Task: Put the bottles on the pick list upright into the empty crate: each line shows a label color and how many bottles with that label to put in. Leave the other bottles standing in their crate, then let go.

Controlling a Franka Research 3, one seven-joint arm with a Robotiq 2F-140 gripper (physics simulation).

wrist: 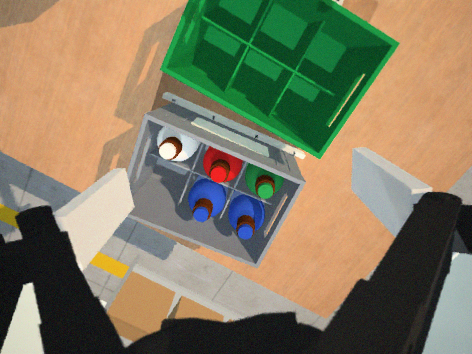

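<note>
The grey crate (170,200) stands on the table below the green crate in the view. In its upper row stand a white bottle (181,143) at the left, a red bottle (215,157) in the middle and a green bottle (254,178) at the right. Two blue bottles, one (207,192) in the lower middle and one (247,212) in the lower right compartment, stand below them. The green crate (295,132) is divided and shows no bottles; its top is cut off. My gripper (238,178) is open and empty, its fingers apart above either side of the grey crate. The pick list's writing does not show.
The wooden table top (395,100) lies under both crates. Past its lower left edge show the tiled floor with a yellow stripe (109,265) and brown cardboard boxes (142,300). Long shadows fall left of the crates. The crates stand close together.
</note>
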